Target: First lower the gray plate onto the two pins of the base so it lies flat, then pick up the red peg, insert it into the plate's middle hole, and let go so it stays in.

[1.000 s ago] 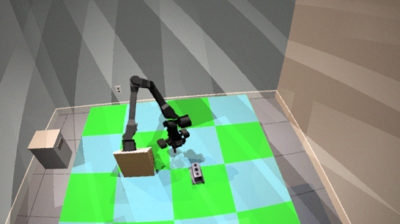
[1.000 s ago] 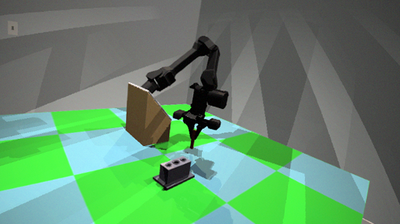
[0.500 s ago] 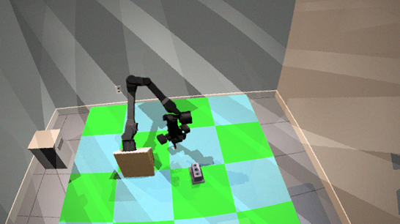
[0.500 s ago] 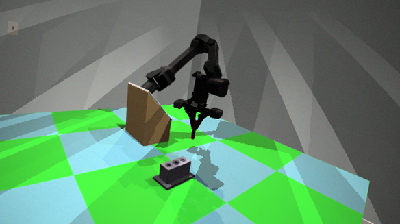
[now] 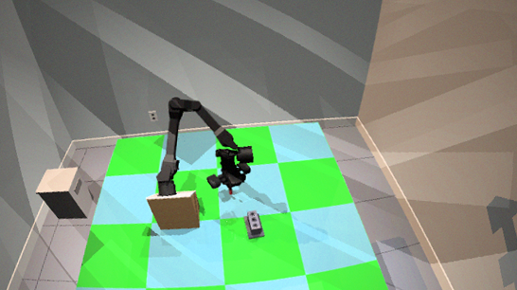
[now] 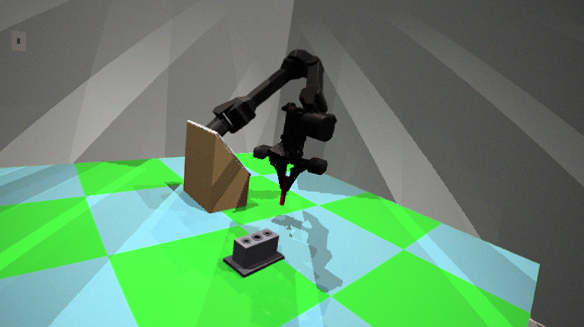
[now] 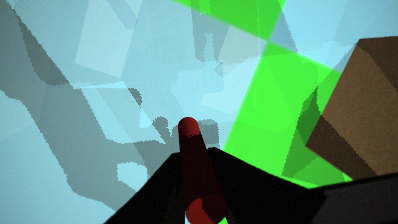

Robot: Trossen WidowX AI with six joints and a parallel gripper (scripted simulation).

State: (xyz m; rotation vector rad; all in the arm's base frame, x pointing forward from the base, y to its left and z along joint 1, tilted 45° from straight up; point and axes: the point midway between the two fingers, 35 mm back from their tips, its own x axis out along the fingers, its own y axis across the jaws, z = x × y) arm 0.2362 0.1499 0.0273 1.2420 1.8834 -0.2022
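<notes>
Now: gripper tip 130 mm to the left of the gray plate, 110 mm short of it and 70 mm above it. Round my gripper tip: dark base 130 mm to the right, 110 mm ahead, 100 mm below; then red peg right at my gripper tip.
</notes>
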